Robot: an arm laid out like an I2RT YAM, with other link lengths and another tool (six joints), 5 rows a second.
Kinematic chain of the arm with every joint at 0, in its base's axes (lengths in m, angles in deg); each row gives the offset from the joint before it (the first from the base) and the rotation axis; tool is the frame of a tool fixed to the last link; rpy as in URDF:
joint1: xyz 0 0 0.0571 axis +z
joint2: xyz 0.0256 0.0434 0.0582 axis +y
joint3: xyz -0.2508 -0.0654 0 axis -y
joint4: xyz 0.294 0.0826 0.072 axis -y
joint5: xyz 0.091 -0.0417 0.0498 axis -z
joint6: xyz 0.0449 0 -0.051 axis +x
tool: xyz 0.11 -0.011 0.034 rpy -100.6 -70.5 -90
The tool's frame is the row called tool.
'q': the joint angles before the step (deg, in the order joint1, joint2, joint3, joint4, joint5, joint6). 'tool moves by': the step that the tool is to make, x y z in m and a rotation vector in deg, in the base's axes. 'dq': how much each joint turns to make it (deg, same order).
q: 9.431 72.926 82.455 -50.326 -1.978 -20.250
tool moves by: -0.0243 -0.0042 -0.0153 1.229 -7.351 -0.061
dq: -0.003 -12.199 -16.767 12.023 0.041 0.041
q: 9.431 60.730 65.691 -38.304 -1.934 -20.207
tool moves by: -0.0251 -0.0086 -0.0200 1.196 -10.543 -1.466
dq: -0.014 -14.120 -19.344 15.826 1.536 0.200
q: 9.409 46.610 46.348 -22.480 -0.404 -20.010
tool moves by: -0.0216 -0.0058 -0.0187 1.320 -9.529 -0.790
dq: 0.014 -11.808 -15.785 13.594 0.843 0.003
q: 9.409 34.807 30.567 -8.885 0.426 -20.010
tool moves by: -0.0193 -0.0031 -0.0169 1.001 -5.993 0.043
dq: -0.006 -9.843 -10.972 7.205 -0.050 -0.001
